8 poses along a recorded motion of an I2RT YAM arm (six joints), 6.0 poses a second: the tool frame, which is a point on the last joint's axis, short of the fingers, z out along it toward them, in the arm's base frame.
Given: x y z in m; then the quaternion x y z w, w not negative.
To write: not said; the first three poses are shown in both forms.
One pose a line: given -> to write
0.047 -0.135 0.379 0.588 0.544 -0.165 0.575 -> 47 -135 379 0.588 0.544 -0.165 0.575
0.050 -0.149 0.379 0.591 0.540 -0.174 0.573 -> 50 -149 379 0.591 0.540 -0.174 0.573
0.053 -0.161 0.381 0.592 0.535 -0.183 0.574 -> 53 -161 381 0.592 0.535 -0.183 0.574
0.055 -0.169 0.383 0.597 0.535 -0.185 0.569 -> 55 -169 383 0.597 0.535 -0.185 0.569
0.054 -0.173 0.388 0.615 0.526 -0.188 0.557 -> 54 -173 388 0.615 0.526 -0.188 0.557
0.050 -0.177 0.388 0.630 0.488 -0.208 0.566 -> 50 -177 388 0.630 0.488 -0.208 0.566
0.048 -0.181 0.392 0.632 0.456 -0.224 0.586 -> 48 -181 392 0.632 0.456 -0.224 0.586
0.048 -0.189 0.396 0.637 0.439 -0.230 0.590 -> 48 -189 396 0.637 0.439 -0.230 0.590
